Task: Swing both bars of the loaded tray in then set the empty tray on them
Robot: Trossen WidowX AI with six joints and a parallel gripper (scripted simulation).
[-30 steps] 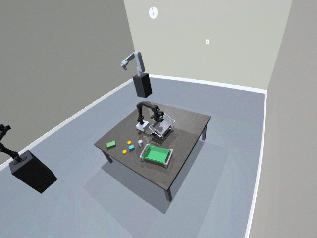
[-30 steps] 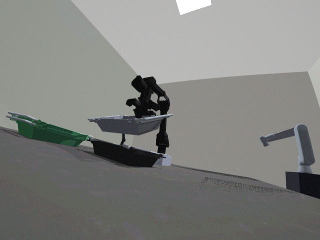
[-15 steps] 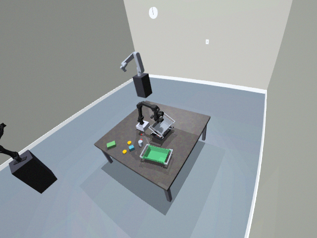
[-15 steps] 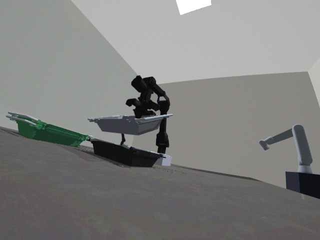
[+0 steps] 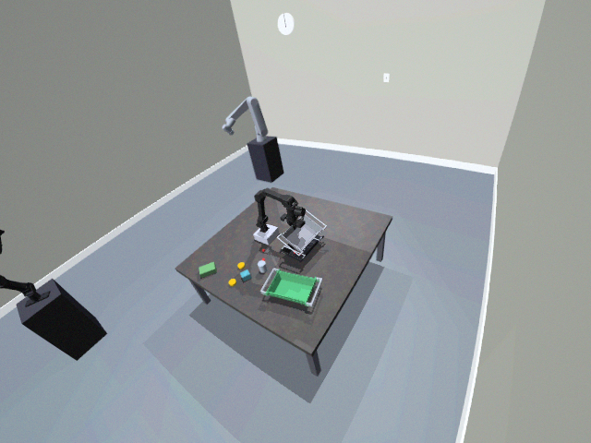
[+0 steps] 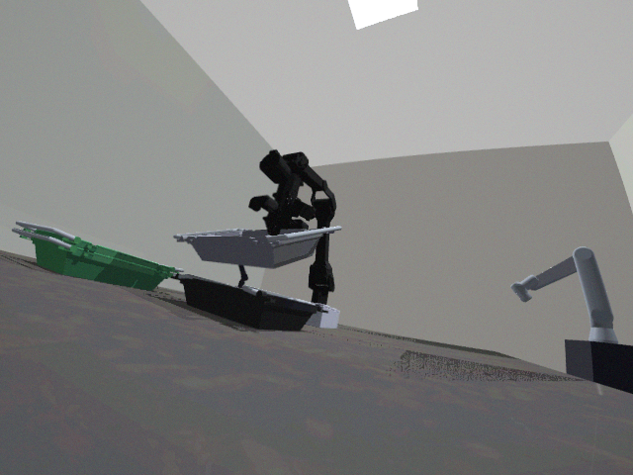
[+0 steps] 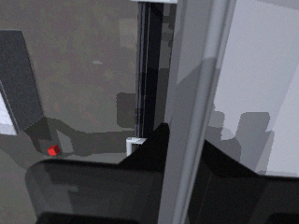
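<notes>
The grey tray is 80 mm ahead of my gripper tip. The rest, counted from my gripper tip: red block: 220 mm behind, 160 mm to the right, 170 mm below; cyan cube: 160 mm behind, 420 mm to the right, 160 mm below; grey cylinder: 90 mm behind, 310 mm to the right, 140 mm below.
</notes>
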